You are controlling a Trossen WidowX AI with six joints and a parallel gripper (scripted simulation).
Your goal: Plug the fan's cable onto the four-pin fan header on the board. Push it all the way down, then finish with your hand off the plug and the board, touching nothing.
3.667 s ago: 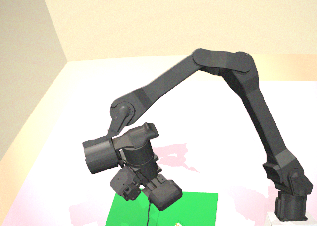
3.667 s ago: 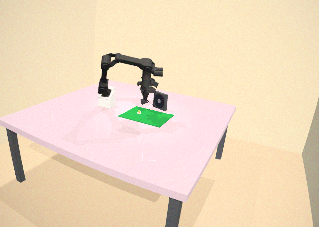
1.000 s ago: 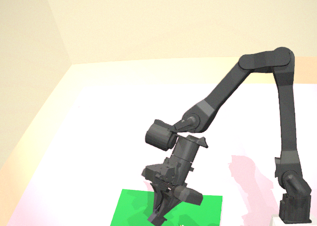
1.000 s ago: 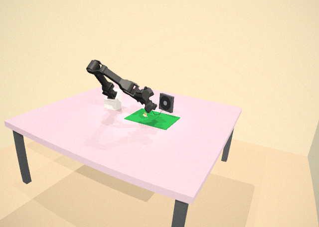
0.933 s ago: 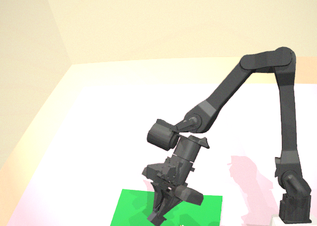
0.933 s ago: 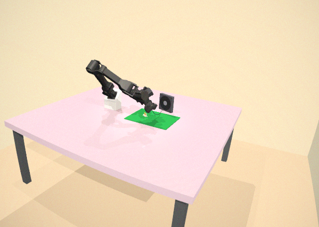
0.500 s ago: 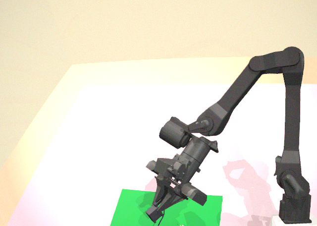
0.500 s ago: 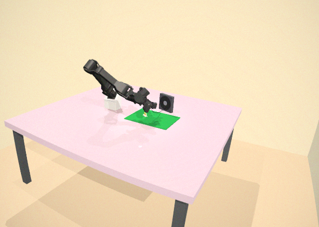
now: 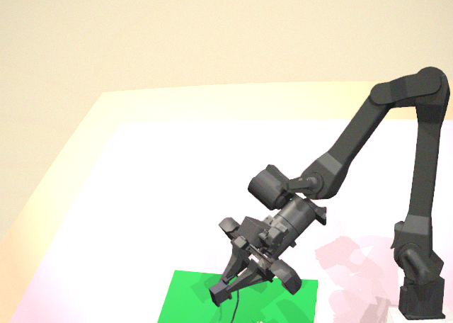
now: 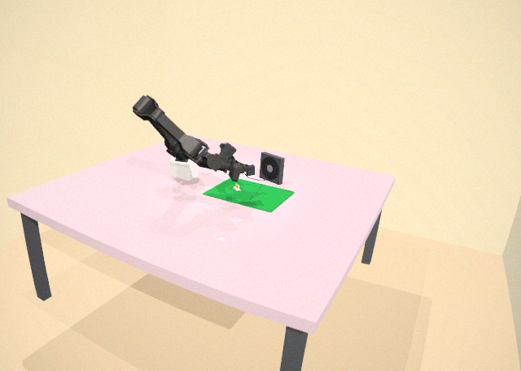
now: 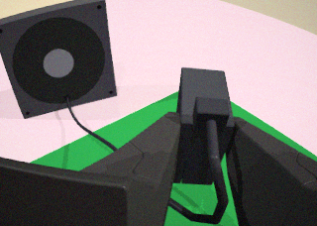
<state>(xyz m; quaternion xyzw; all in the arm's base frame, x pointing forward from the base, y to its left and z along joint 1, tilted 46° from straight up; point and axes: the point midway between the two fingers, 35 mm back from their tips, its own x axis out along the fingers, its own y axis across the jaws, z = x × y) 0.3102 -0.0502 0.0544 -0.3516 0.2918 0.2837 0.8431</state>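
Now: the green board 2 cm to the left of my gripper tip and 13 cm below it. Round my gripper tip: black fan 2 cm ahead, 21 cm to the left, 6 cm below; pale fan header 6 cm behind, 3 cm to the left, 12 cm below; dark fan plug 1 cm ahead, 1 cm to the left, 1 cm below.
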